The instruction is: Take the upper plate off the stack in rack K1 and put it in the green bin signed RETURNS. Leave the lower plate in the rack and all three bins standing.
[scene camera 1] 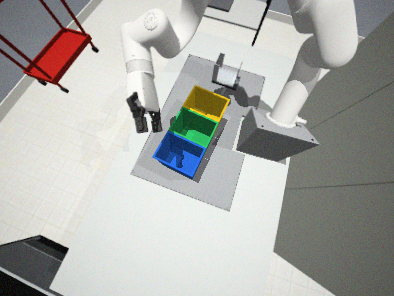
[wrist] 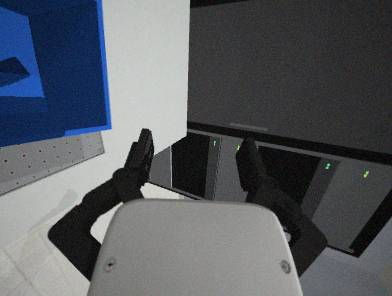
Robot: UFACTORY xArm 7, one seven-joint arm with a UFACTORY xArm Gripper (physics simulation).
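Seen in the pictures: gripper, between the fingertips: (scene camera 1: pixel 151 132) (wrist: pixel 197 142); arm's base, origin of its link: (scene camera 1: pixel 279 121).
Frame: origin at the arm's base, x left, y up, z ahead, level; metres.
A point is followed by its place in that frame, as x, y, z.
Observation:
The rack K1 (scene camera 1: pixel 220 61) @(-0.361, -0.115, 0.338) stands at the back of the grey board in the scene view. A pale stack (scene camera 1: pixel 228 76) @(-0.310, -0.157, 0.268) sits in it; the two plates cannot be told apart. The green bin (scene camera 1: pixel 194 121) @(0.070, -0.096, 0.361) stands upright between the yellow bin (scene camera 1: pixel 209 101) @(-0.057, -0.086, 0.322) and the blue bin (scene camera 1: pixel 176 167) @(0.321, -0.018, 0.356) (wrist: pixel 70 65) @(0.318, -0.096, 0.367); no sign is readable. My gripper (scene camera 1: pixel 149 129) @(0.269, 0.159, 0.434) (wrist: pixel 197 142) @(0.269, 0.159, 0.434) is open and empty, left of the bins in the scene view and apart from the rack. The green bin and rack do not show in the wrist view.
The grey perforated board (scene camera 1: pixel 220 187) @(0.326, -0.198, 0.143) (wrist: pixel 50 161) @(0.275, -0.198, 0.559) lies on the white table (scene camera 1: pixel 175 225) @(0.558, -0.211, 0.299) (wrist: pixel 145 60) @(0.637, -0.211, 0.333). The grey base box (scene camera 1: pixel 275 137) @(0.105, 0.043, 0.025) stands right of the bins. A red cart (scene camera 1: pixel 60 56) stands on the floor at the upper left. A dark cabinet (scene camera 1: pixel 30 260) (wrist: pixel 290 75) stands beyond the table edge.

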